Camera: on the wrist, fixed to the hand. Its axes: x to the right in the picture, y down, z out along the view.
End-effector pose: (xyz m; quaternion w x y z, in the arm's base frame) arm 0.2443 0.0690 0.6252 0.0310 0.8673 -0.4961 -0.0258
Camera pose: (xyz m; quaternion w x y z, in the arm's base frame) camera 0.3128 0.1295 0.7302 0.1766 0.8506 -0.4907 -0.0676
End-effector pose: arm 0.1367 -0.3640 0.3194 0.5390 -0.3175 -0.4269 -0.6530
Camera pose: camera 0.0668 -0.4517 0.2370 0.5051 -0.3727 -0.3043 -0.7165
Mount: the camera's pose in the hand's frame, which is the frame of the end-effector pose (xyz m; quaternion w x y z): -0.0189 -0.0811 -0.1115 0.9884 -0.1477 0.0357 0.0061
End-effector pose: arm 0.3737 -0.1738 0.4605 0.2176 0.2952 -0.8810 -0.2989
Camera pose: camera 0.4816 -0.2584 0.4845 0.2919 0.2649 -0.8206 -0.4137
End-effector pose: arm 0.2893 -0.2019 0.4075 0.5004 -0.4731 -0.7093 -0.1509
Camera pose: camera 0.2868 -0.3295 0.4630 0.4509 -0.5404 -0.6580 -0.2677
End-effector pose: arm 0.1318 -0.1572 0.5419 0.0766 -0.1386 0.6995 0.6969
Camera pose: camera 0.1837 -0.2658 0.4721 0.0260 -0.1689 0.5920 0.7876
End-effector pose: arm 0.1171 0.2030 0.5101 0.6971 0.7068 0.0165 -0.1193
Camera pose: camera 0.0996 0.3183 0.4341 0.7935 0.6000 0.0545 -0.0860
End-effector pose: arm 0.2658 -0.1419 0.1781 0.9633 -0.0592 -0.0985 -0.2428
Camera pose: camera 0.2286 -0.2223 0.0708 0.9483 -0.1927 -0.0267 -0.2507
